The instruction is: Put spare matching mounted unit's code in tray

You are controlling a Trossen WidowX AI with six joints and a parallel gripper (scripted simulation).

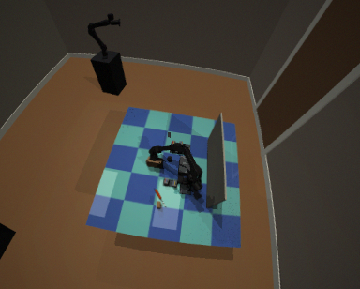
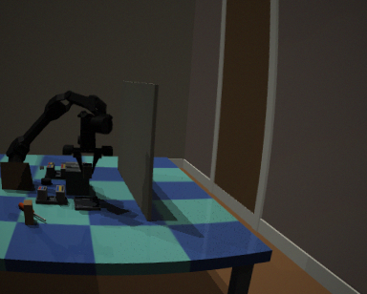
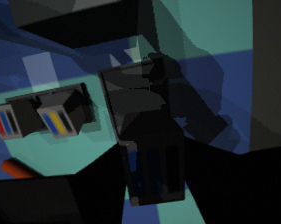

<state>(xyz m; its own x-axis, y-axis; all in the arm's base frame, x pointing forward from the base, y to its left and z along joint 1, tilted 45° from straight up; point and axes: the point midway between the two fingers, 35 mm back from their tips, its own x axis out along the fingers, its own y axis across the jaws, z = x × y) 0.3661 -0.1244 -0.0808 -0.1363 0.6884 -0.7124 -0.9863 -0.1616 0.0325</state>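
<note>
My gripper tip is 10 mm past the flat dark tray and 120 mm above it. Round my gripper tip: grey mounted unit 70 mm behind, 190 mm to the left, 70 mm below; tall grey panel 170 mm ahead, 220 mm to the left, 110 mm above.
</note>
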